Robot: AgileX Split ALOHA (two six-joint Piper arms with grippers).
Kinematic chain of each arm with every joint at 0, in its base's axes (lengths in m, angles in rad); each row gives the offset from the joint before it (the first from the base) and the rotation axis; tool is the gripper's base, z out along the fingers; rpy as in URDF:
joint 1: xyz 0 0 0.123 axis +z
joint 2: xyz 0 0 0 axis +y
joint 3: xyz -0.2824 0 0.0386 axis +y
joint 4: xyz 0.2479 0 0.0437 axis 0.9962 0 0.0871
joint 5: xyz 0 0 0 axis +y
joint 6: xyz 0.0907 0 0.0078 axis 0.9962 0 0.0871
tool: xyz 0 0 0 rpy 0 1.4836 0
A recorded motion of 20 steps. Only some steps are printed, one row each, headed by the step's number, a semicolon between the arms.
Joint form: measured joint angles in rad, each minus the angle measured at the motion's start. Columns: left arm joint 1, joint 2, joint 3, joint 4, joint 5, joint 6; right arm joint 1, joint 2, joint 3, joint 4, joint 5, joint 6.
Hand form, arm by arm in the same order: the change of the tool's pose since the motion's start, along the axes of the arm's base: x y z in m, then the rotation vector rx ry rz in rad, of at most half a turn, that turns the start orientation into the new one. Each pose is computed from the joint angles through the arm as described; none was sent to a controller.
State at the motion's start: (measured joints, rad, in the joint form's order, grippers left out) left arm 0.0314 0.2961 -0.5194 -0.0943 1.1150 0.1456; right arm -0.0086 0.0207 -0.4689 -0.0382 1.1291 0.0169
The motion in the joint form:
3: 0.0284 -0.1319 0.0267 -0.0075 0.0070 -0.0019; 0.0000 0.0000 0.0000 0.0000 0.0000 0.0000
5: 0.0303 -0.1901 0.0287 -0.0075 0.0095 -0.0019; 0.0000 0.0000 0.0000 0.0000 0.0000 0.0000
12: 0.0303 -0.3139 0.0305 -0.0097 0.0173 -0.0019; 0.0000 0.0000 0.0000 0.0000 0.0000 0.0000
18: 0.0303 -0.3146 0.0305 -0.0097 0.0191 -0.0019; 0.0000 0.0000 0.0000 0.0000 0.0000 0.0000
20: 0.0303 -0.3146 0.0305 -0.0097 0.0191 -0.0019; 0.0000 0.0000 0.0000 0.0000 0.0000 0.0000
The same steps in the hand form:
3: -0.0186 -0.0007 -0.0047 -0.0037 -0.0983 0.0264; 0.0000 0.0000 0.0000 0.0000 0.0000 0.0000
5: -0.0272 -0.0012 -0.0047 -0.0009 -0.1520 0.0278; 0.0000 0.0000 0.0000 0.0000 0.0000 0.0000
12: -0.0455 -0.0026 -0.0058 0.0029 -0.2662 0.0255; 0.0000 0.0000 0.0000 0.0000 0.0000 0.0000
18: -0.0457 -0.0026 -0.0060 0.0029 -0.2651 0.0253; 0.0000 0.0000 0.0000 0.0000 0.0000 0.0000
20: -0.0457 -0.0026 -0.0060 0.0029 -0.2651 0.0253; 0.0000 0.0000 0.0000 0.0000 0.0000 0.0000

